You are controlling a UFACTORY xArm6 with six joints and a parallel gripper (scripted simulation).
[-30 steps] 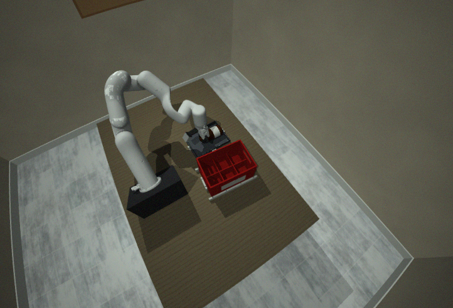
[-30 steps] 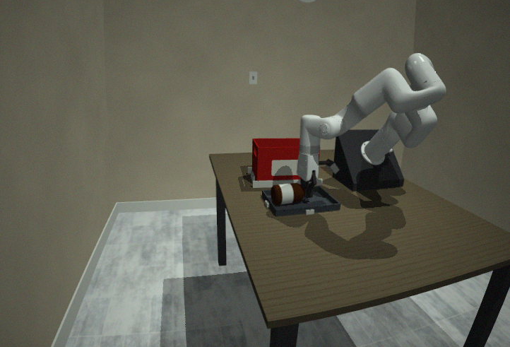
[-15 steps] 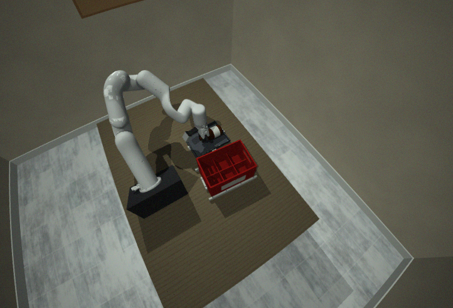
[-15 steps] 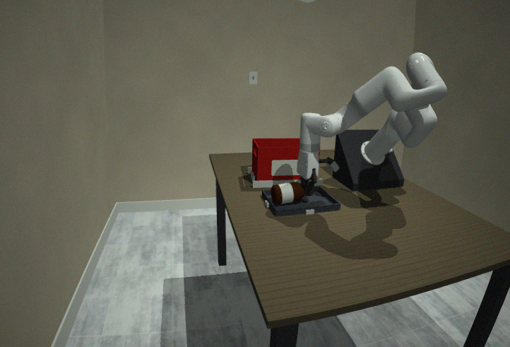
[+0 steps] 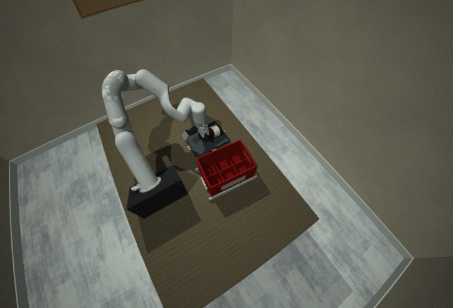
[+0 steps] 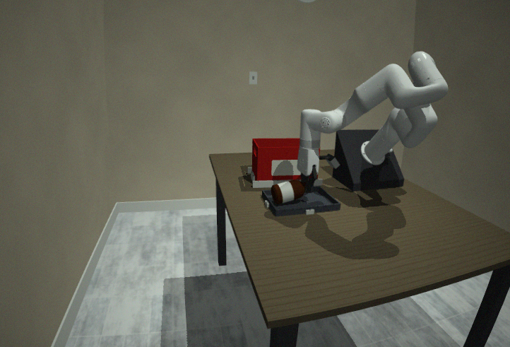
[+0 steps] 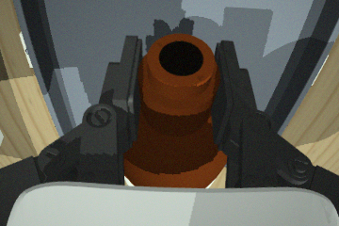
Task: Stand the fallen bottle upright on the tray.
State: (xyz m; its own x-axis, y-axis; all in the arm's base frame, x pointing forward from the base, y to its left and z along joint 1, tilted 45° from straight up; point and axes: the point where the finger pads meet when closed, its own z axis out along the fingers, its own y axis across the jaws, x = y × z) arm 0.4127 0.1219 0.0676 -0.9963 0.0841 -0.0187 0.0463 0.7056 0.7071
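Right now my hand is 5 cm short of the brown bottle and 1 cm above it. Round my hand: dark grey tray: 3 cm ahead, 6 cm below; then red crate: 2 cm behind, 27 cm to the right, 2 cm above.
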